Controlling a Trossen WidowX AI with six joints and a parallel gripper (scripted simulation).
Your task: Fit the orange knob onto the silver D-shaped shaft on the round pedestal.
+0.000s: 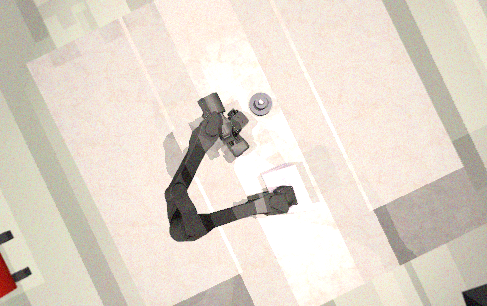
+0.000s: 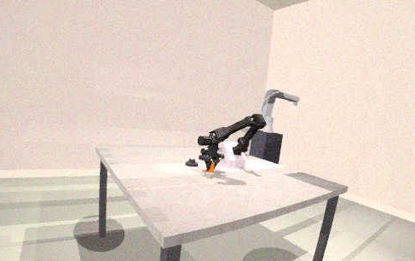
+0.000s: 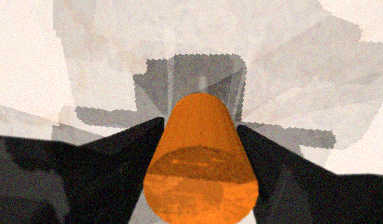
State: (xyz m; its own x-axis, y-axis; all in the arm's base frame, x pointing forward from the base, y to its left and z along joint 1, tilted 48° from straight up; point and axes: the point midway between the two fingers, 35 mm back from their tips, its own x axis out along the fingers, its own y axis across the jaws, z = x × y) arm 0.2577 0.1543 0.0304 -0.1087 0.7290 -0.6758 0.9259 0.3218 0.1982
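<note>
Now: gripper tip 3 cm below the orange knob. From my gripper tip the other things lie so: dark round pedestal (6 cm ahead, 15 cm to the right, 2 cm above).
</note>
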